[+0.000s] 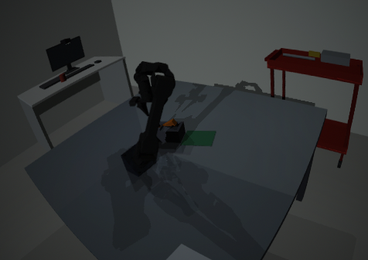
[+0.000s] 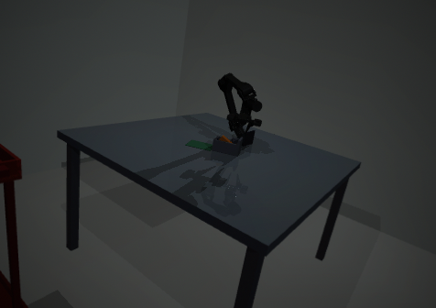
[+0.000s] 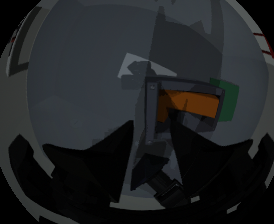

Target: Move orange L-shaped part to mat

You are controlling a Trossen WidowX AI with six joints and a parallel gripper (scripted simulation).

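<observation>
My gripper tip is 1 cm short of the orange L-shaped part, 5 cm to the left of it and 7 cm above it. Also, from my gripper tip: green mat 7 cm ahead, 21 cm to the right, 13 cm below.
</observation>
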